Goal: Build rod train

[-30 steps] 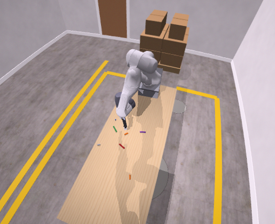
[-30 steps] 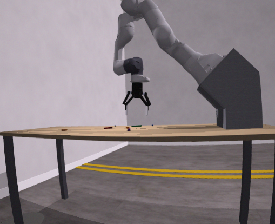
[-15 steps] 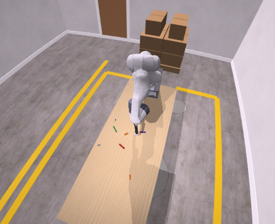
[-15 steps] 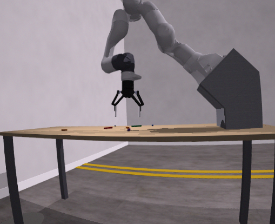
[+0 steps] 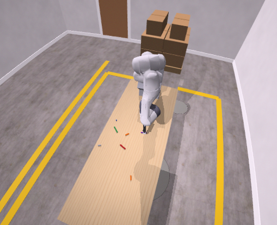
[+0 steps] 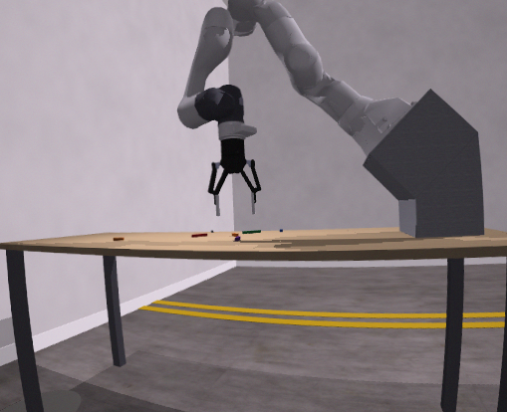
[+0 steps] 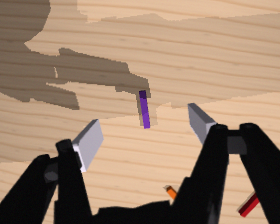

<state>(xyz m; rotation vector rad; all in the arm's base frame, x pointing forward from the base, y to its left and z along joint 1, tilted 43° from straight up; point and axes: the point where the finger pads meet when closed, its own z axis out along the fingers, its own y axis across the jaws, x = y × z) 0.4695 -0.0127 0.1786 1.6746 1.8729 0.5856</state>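
Right now the purple rod is 100 mm below my hand. Round my hand: small blue rod: 310 mm to the right, 130 mm behind, 100 mm below; red rod: 200 mm to the right, 180 mm ahead, 100 mm below; green rod: 290 mm to the right, 100 mm below, 10 mm behind.
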